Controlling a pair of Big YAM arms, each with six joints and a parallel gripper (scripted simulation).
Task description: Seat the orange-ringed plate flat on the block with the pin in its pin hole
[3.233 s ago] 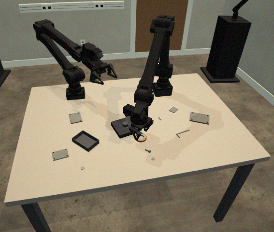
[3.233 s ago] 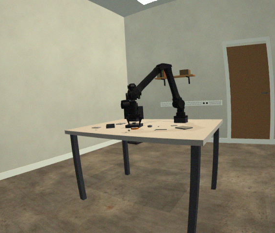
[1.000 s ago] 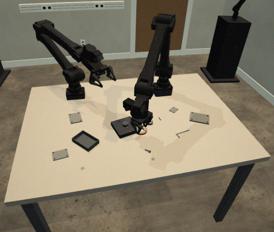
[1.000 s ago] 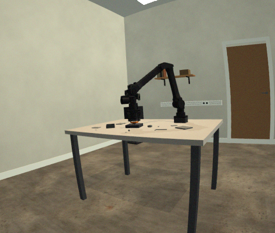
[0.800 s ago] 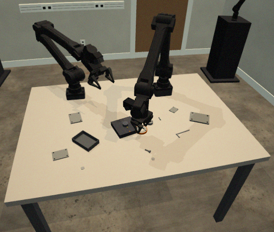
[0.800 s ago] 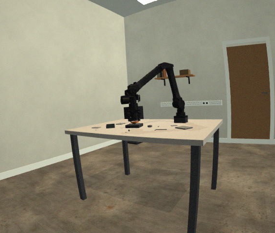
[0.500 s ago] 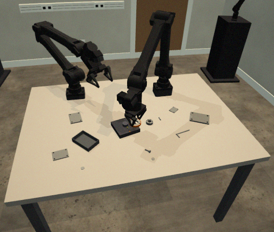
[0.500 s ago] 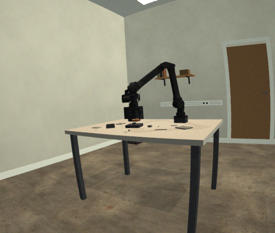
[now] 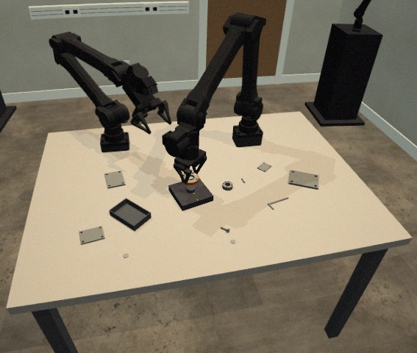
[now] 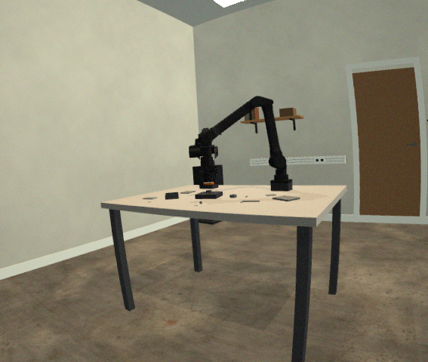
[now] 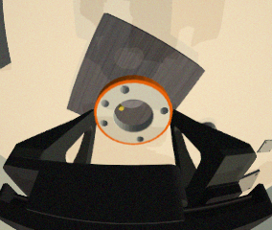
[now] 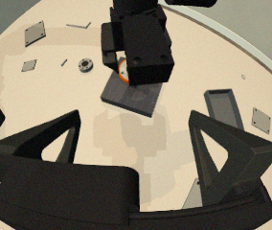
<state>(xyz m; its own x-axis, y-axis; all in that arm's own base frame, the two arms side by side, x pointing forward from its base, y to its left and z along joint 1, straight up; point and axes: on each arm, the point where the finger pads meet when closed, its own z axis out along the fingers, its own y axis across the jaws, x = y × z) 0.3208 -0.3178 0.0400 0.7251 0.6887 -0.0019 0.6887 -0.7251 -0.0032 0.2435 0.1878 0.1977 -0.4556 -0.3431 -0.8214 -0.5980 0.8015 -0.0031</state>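
My left gripper is now 70 mm above the dark block, 30 mm short of it and 10 mm to the right of it. Round my left hand: dark tray (210 mm to the right, 100 mm ahead, 80 mm below); then bolt (190 mm ahead, 100 mm to the left, 80 mm below).
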